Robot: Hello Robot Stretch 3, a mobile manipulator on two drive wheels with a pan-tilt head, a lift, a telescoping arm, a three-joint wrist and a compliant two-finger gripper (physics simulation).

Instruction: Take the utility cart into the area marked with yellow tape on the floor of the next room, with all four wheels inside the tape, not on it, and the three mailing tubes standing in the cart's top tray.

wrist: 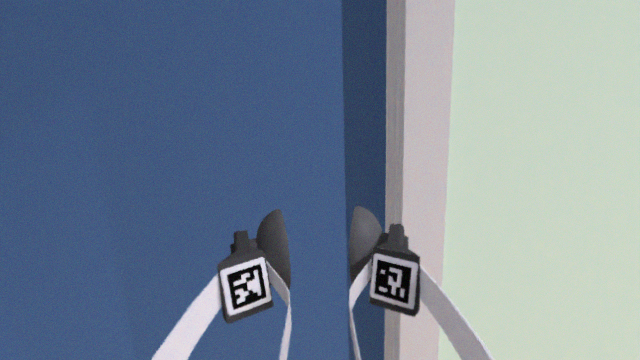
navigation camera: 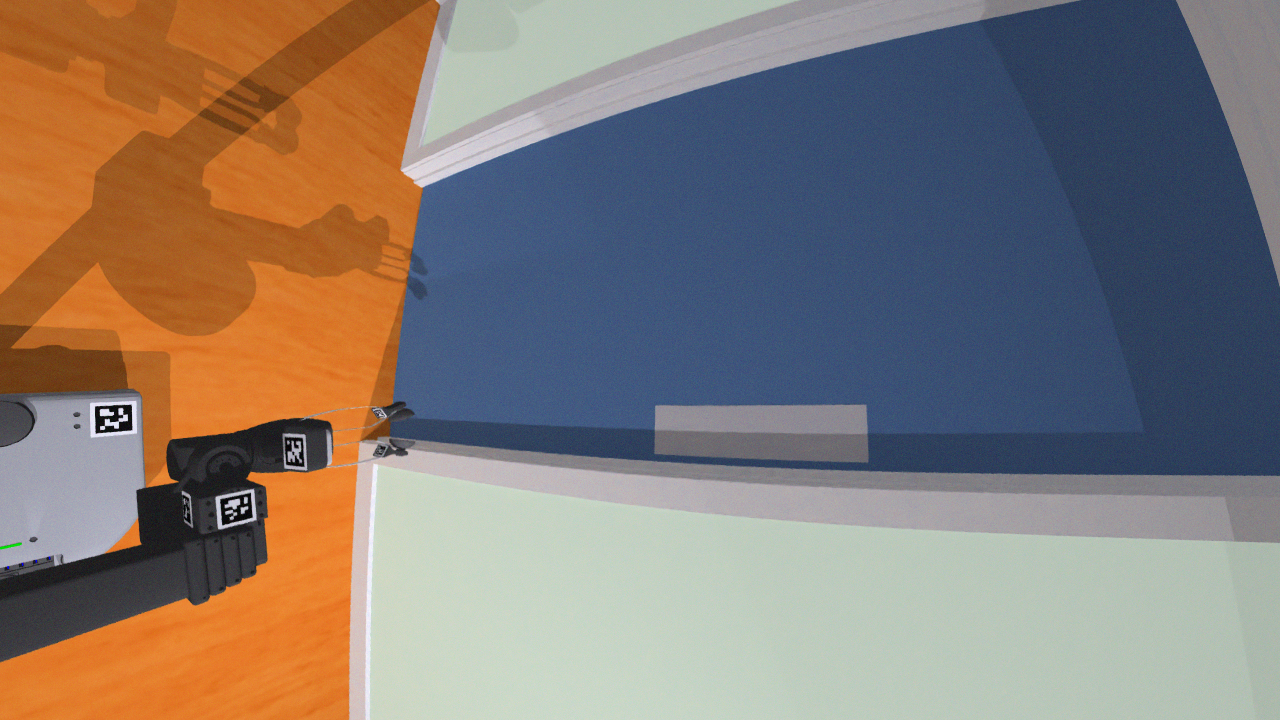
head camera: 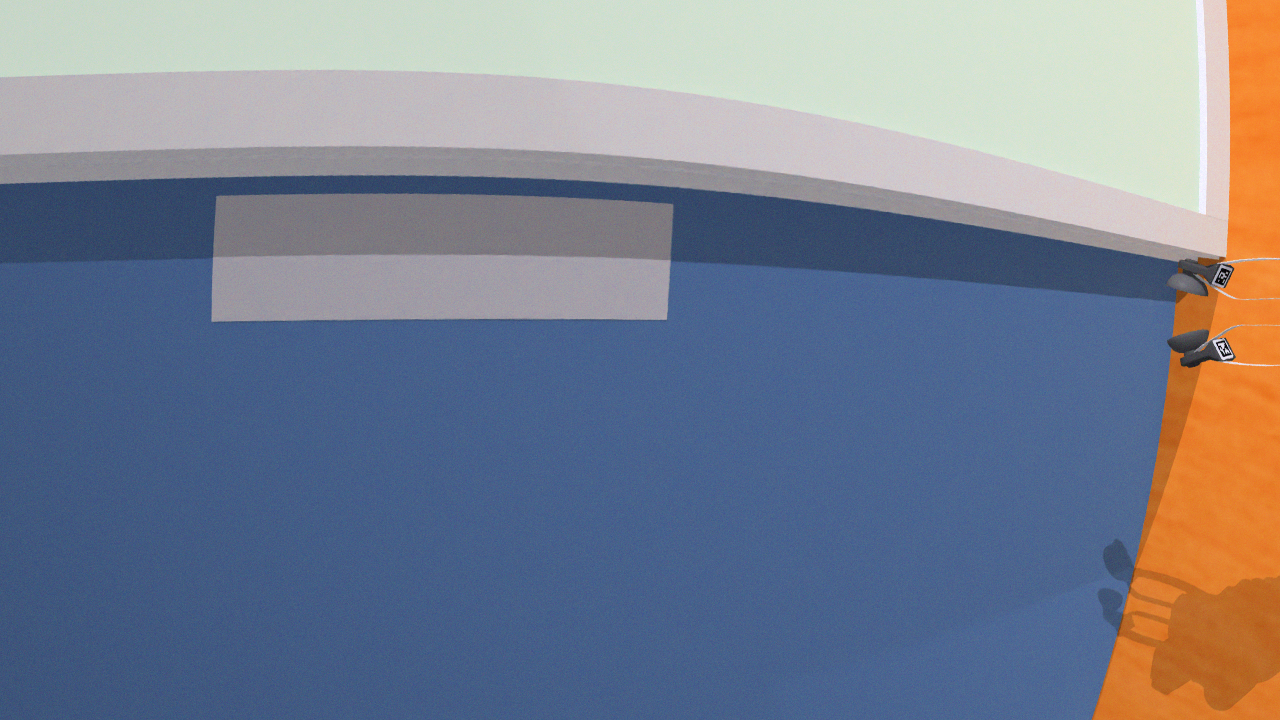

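Seen in the pictures: gripper, fingertip midpoint: [wrist: 319,234] [navigation camera: 412,427] [head camera: 1170,313]; robot's base, origin of the base link: [navigation camera: 0,420].
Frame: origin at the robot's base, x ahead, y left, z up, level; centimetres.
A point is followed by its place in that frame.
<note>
My gripper [head camera: 1188,311] {x -2.4, y -42.0, z 65.3 cm} [navigation camera: 401,428] {x -2.4, y -42.0, z 65.3 cm} [wrist: 319,234] {x -2.4, y -42.0, z 65.3 cm} is open and empty, its two dark fingertips apart. It is in front of the lower part of a blue door [head camera: 626,492] {x 13.5, y -80.6, z 96.5 cm} [navigation camera: 733,250] {x 30.3, y -83.0, z 110.8 cm} [wrist: 165,125] {x 23.7, y -82.1, z 70.3 cm}, close to the pale door frame [head camera: 447,111] {x -16.4, y -67.0, z 116.6 cm} [navigation camera: 626,497] {x -18.1, y -66.8, z 91.9 cm} [wrist: 425,125] {x -16.4, y -67.0, z 69.6 cm} on one side. A grey rectangular plate [head camera: 438,286] {x -4.4, y -78.0, z 114.2 cm} [navigation camera: 760,433] {x -7.0, y -77.6, z 115.4 cm} is on the door near that same side of the frame. Whether the fingertips touch the door is not clear. The utility cart, the mailing tubes and the yellow tape do not show in these views.
Pale green wall [head camera: 895,53] {x -27.7, y -66.7, z 74.6 cm} [navigation camera: 716,626] {x -39.3, y -65.1, z 109.3 cm} [wrist: 545,150] {x -31.7, y -66.2, z 65.9 cm} runs beside the frame. Orange wooden floor [head camera: 1253,465] {x 18.5, y -61.6, z 0.0 cm} [navigation camera: 295,295] {x 29.3, y -49.8, z 0.0 cm} lies at the door's foot, with shadows of the robot on it. My grey base [navigation camera: 71,483] {x -10.6, y -7.5, z 16.0 cm} and dark arm [navigation camera: 80,604] {x -10.5, y -4.4, z 77.3 cm} show at the lower left of the navigation view.
</note>
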